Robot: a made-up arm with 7 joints.
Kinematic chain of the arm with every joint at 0, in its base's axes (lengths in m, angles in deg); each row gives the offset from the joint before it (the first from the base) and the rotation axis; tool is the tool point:
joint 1: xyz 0 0 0.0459 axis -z
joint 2: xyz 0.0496 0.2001 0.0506 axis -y
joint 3: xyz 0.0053 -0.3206 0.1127 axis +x
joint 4: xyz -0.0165 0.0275 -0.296 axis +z
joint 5: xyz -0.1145 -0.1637 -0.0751 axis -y
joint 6: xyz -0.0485 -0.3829 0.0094 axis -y
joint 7: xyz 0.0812 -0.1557 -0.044 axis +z
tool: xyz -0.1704 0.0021 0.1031
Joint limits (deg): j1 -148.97..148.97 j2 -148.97..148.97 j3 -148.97..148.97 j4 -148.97..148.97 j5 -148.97..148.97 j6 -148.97..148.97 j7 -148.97..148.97
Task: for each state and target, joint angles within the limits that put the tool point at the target. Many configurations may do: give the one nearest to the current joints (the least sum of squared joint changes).
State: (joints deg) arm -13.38 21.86 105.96 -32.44 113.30 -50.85 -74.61
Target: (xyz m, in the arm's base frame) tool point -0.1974 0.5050 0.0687
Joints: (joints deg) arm 10.28 10.26 130.75 -18.93 116.47 -47.73 -64.39
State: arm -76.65 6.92 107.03 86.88 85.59 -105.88 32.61
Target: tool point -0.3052 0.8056 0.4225
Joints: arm -96.30 7.80 110.52 96.94 87.38 -104.50 44.83
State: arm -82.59 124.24 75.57 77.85 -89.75 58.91 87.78
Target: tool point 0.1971 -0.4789 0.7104
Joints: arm -115.86 148.97 67.18 75.11 -86.31 62.41 68.28
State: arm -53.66 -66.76 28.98 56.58 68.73 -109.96 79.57
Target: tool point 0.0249 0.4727 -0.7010
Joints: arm -66.12 -49.57 42.63 90.35 65.50 -116.41 91.64
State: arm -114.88 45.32 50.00 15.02 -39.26 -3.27 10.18
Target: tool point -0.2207 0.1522 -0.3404
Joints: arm -116.23 30.51 90.17 6.86 -47.68 -6.78 -35.99
